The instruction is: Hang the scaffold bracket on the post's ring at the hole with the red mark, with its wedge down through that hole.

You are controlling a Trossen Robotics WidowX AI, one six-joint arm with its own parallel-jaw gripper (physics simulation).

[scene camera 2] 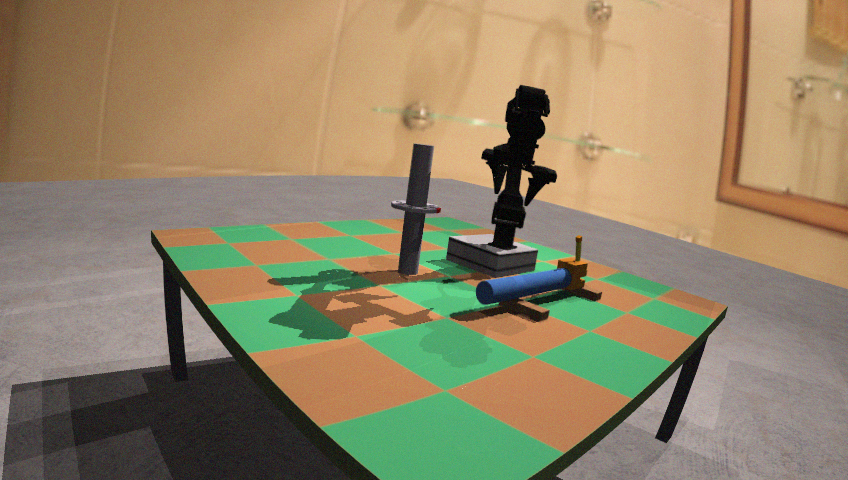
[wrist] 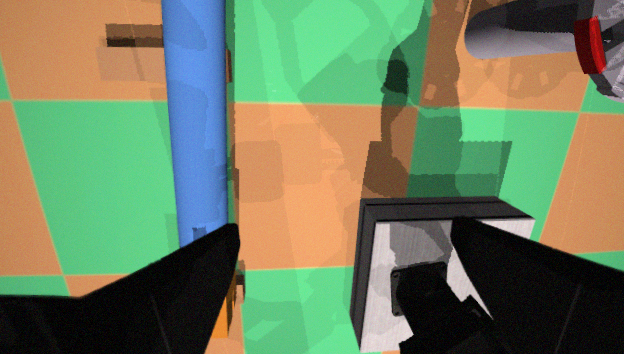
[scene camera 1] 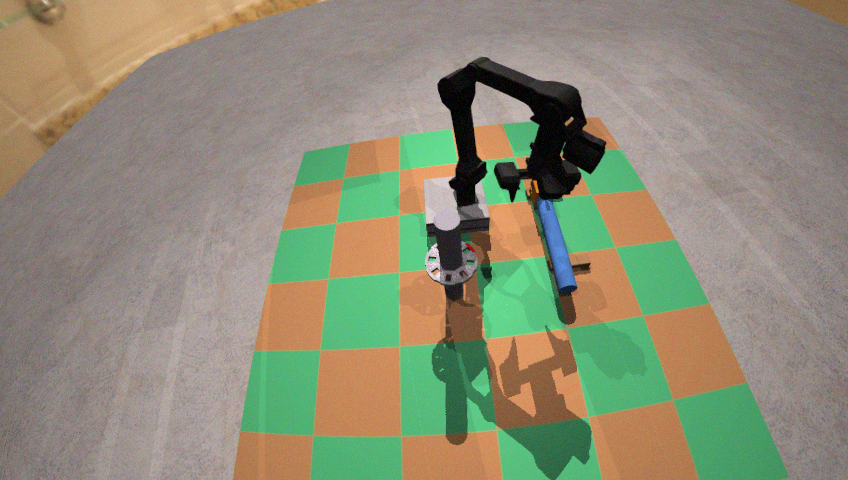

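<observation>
The scaffold bracket is a blue tube (scene camera 1: 557, 246) (scene camera 2: 523, 285) (wrist: 197, 125) with an orange head (scene camera 2: 572, 274) (wrist: 220, 322) and an upright wedge (scene camera 2: 578, 248). It lies on low brown supports (scene camera 2: 529, 311) (wrist: 134, 32). My gripper (scene camera 1: 533, 196) (scene camera 2: 512, 198) (wrist: 344, 230) is open and empty, above the table. In the wrist view the tube and head are by the left finger, which partly hides the head; the wedge does not show there. The grey post (scene camera 1: 450, 243) (scene camera 2: 419, 172) (wrist: 500, 42) stands upright with its holed ring (scene camera 1: 442, 275) (scene camera 2: 399, 205). The red mark (scene camera 1: 470, 247) (scene camera 2: 438, 209) (wrist: 590, 45) is on the ring's rim.
The arm's base block (scene camera 1: 440, 196) (scene camera 2: 470, 251) (wrist: 372, 320) stands behind the post, between it and the bracket's head end in scene camera 2's view. The table (scene camera 1: 357, 380) (scene camera 2: 499, 416) has a green and orange checkered top. Shadows of the arm and post cross it.
</observation>
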